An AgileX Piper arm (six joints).
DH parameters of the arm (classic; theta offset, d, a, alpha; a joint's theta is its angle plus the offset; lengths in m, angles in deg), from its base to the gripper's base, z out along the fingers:
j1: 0 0.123 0 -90
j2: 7.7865 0 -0.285 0
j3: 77.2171 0 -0.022 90
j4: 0 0.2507 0 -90
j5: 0 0 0 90
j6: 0 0.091 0 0
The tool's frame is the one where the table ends.
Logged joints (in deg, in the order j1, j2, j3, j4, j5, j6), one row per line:
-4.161, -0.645, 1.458, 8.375, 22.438, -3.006
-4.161, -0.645, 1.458, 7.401, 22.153, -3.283
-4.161, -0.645, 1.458, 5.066, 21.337, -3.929
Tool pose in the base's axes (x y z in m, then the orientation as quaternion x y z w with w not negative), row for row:
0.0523, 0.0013, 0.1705, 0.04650, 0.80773, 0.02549, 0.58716
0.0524, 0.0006, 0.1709, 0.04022, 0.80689, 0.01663, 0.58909
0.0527, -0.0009, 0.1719, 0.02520, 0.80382, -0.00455, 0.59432
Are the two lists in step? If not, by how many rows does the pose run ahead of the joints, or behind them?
They are in step.
